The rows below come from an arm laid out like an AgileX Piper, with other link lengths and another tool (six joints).
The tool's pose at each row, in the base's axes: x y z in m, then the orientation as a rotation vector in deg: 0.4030 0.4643 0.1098 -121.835 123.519 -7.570; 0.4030 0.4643 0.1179 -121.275 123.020 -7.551; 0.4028 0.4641 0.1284 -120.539 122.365 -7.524; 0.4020 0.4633 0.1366 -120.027 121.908 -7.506; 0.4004 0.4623 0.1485 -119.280 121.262 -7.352; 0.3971 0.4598 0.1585 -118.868 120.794 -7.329; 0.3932 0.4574 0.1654 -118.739 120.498 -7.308; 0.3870 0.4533 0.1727 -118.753 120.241 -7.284; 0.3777 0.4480 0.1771 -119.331 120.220 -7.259; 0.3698 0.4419 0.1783 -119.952 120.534 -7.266; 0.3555 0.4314 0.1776 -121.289 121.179 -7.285; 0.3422 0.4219 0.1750 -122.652 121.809 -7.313; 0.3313 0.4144 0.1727 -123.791 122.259 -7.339; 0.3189 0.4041 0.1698 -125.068 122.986 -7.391; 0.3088 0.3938 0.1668 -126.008 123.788 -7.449; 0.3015 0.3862 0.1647 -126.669 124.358 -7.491
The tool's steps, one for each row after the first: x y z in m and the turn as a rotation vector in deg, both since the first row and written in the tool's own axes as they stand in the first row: -0.0001 -0.0011 -0.0080 0.532 -0.524 0.064; -0.0001 -0.0024 -0.0184 1.230 -1.213 0.149; 0.0005 -0.0028 -0.0267 1.716 -1.693 0.208; 0.0014 -0.0028 -0.0387 2.359 -2.445 0.308; 0.0037 -0.0010 -0.0491 2.797 -2.888 0.312; 0.0060 0.0019 -0.0565 3.005 -3.112 0.247; 0.0101 0.0069 -0.0647 3.118 -3.252 0.127; 0.0154 0.0154 -0.0704 2.821 -3.015 -0.174; 0.0216 0.0230 -0.0728 2.347 -2.565 -0.349; 0.0323 0.0371 -0.0743 1.342 -1.611 -0.737; 0.0420 0.0505 -0.0737 0.335 -0.647 -1.139; 0.0497 0.0615 -0.0731 -0.468 0.122 -1.505; 0.0602 0.0740 -0.0721 -1.471 1.111 -1.815; 0.0707 0.0843 -0.0707 -2.334 1.988 -1.926; 0.0784 0.0917 -0.0697 -2.944 2.608 -2.001
